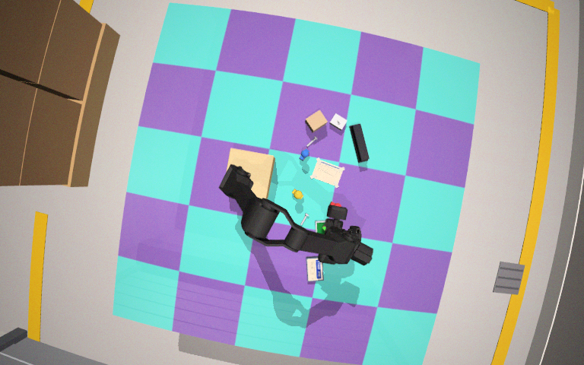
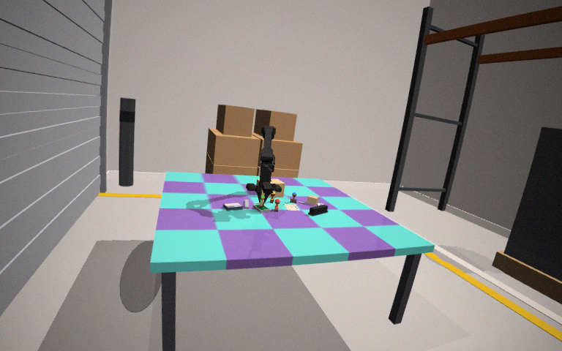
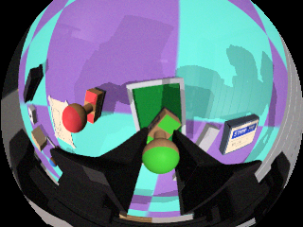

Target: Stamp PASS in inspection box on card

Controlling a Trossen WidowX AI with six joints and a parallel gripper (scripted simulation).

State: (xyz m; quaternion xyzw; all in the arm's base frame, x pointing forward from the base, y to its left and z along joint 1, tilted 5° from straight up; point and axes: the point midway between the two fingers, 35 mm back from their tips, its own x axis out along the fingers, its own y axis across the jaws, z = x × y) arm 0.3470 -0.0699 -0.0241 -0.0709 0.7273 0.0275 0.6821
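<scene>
My gripper tip is 40 mm above the green ink pad. Also, from my gripper tip: red-knobbed stamp 90 mm to the left, 20 mm below; green-knobbed stamp right at my gripper tip; grey strip 80 mm to the right, 60 mm behind, 40 mm below.
</scene>
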